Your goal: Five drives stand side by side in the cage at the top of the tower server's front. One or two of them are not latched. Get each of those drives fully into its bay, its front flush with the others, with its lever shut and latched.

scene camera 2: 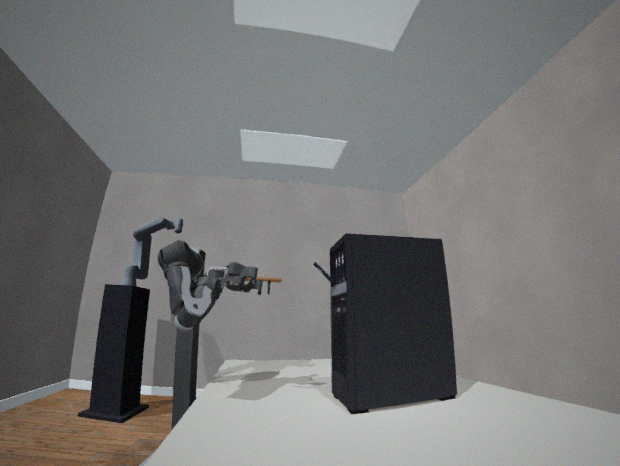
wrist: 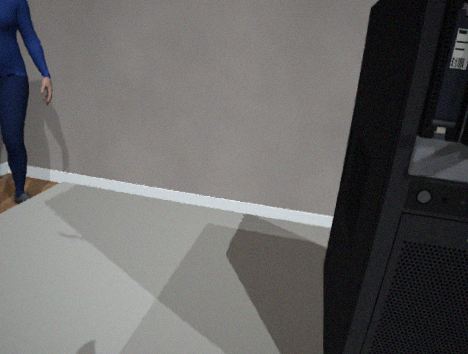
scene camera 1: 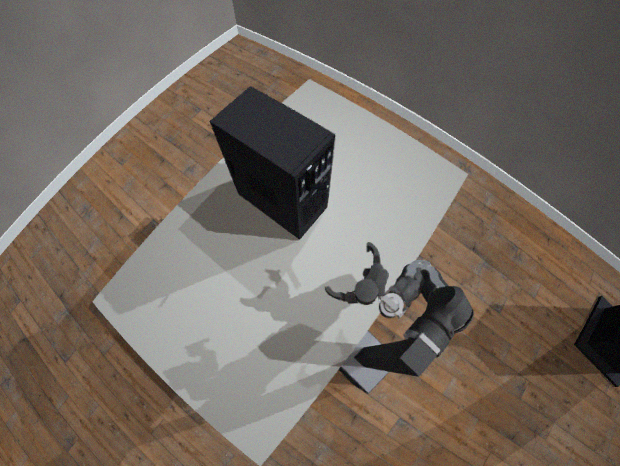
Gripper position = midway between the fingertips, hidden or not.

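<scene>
A black tower server (scene camera 2: 392,343) stands in the scene; the wrist view shows the server (wrist: 388,271) too, and another view has the server (scene camera 1: 267,146). An arm post (scene camera 1: 411,357) is visible as well, and it can also be seen as the post (scene camera 2: 185,369). The robot's gripper (scene camera 1: 346,266) appears here too, with a further view of the gripper (scene camera 2: 259,282).
</scene>
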